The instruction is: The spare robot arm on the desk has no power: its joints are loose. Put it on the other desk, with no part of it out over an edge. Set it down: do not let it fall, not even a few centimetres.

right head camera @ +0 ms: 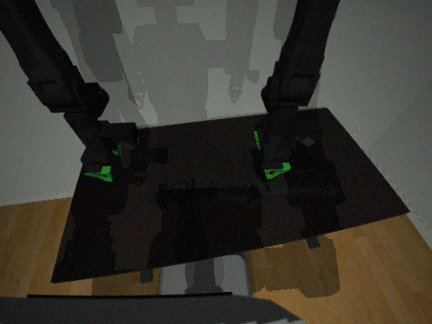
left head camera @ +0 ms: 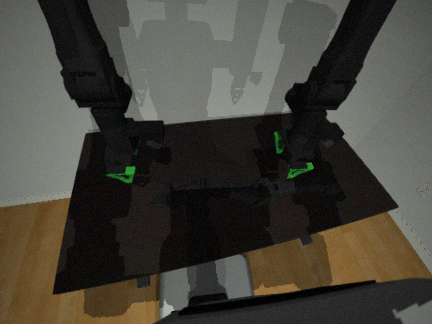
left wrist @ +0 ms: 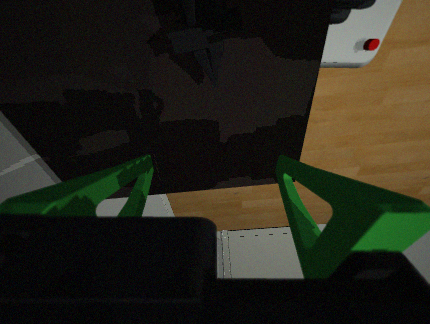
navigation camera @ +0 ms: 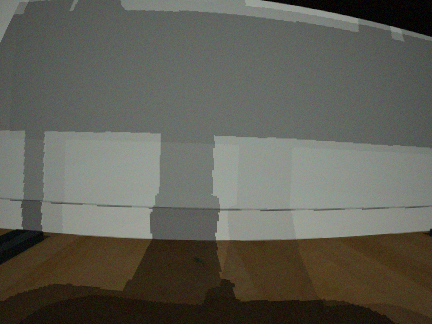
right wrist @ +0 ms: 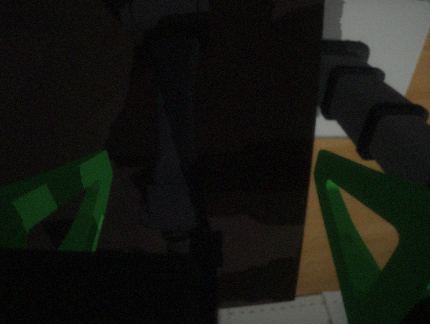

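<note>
The dark spare arm (left head camera: pixel 215 192) (right head camera: pixel 215 194) (right wrist: pixel 172 115) lies stretched out along the dark desk (left head camera: pixel 140 240) (right head camera: pixel 135 240) (left wrist: pixel 250 95) (right wrist: pixel 260 210). Its outline is faint in the shadows. In the left wrist view its gripper end (left wrist: pixel 190 40) shows near the top. My left gripper (left head camera: pixel 134 164) (right head camera: pixel 115 165) (left wrist: pixel 214 162) is open and empty above the desk, left of that gripper end in the head views. My right gripper (left head camera: pixel 284 164) (right head camera: pixel 263 164) (right wrist: pixel 213 161) is open and empty above the desk; in the right wrist view part of the spare arm shows between its fingers, below them. The other desk does not show.
The white wheeled base (left head camera: pixel 171 290) (left wrist: pixel 345 55) with a red button (left wrist: pixel 371 44) is at the desk's near edge. Grey wall (left head camera: pixel 30 100) (navigation camera: pixel 200 75) stands behind the desk and close at its sides. A dark desk foot (navigation camera: pixel 17 245) shows at the navigation view's left edge.
</note>
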